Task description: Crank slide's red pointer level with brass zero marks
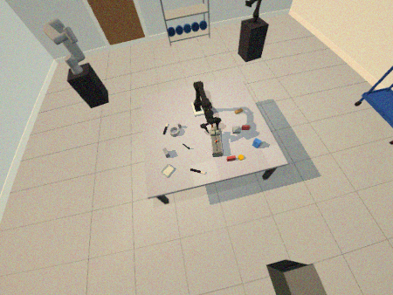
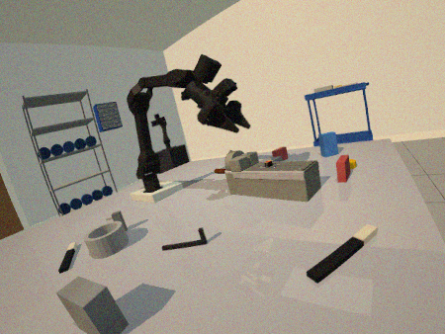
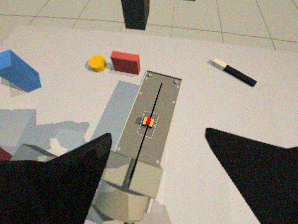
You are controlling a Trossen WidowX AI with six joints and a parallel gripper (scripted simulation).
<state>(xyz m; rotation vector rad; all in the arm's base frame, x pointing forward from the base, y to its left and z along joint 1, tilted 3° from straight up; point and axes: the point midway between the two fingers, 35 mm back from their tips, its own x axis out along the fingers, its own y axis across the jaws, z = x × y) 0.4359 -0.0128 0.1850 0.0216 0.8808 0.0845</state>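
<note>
Now: gripper tip 14 cm past the brown crank handle, 12 cm above it and 4 cm to the right of it. From my gripper tip the other things lie so: yellow disc 25 cm ahead, 18 cm below, 17 cm to the left; then red pointer 11 cm below, 4 cm ahead, 1 cm to the left; then black l-shaped piece 26 cm to the right, 18 cm below, 4 cm behind.
</note>
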